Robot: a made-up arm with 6 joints.
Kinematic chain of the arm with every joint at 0, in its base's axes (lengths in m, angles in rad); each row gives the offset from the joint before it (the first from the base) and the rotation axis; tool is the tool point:
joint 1: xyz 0 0 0.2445 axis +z
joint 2: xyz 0 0 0 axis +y
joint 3: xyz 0 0 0.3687 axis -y
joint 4: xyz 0 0 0 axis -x
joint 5: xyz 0.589 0 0 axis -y
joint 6: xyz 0 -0.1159 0 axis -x
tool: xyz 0 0 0
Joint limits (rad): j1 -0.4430..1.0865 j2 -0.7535..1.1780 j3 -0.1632..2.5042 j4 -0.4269..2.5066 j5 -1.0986..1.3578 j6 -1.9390..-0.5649
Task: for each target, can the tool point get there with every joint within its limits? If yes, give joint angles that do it. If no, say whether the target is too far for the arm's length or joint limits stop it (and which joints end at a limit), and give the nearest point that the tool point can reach.
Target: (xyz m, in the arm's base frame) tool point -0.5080 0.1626 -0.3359
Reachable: no: joint limits stop it (at a limit: joint 2, joint 3) | nearest point -0.7847 0.2512 0.3300 | short by 0.727 m
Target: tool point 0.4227 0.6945 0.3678
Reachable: yes | joints 0.9357 0.6938 0.2684 2.2383 -0.2976 -1.3954
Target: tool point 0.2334 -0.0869 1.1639
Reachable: yes | joints -0.1384 0.4878 1.7682 1.0872 -0.4414 -0.6815
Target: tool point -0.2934 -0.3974 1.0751
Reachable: yes | joints 0.7841 -0.4795 1.5050 0.8761 -0.8898 -1.0616
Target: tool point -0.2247 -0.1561 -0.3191
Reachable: no: joint limits stop it (at a limit: joint 1, joint 2, joint 3, joint 4) | nearest point 0.3414 -0.2788 -0.1988 | short by 0.592 m
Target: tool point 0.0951 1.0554 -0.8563
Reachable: no: too far | nearest point 0.2021 0.5846 -0.1419 | short by 0.862 m
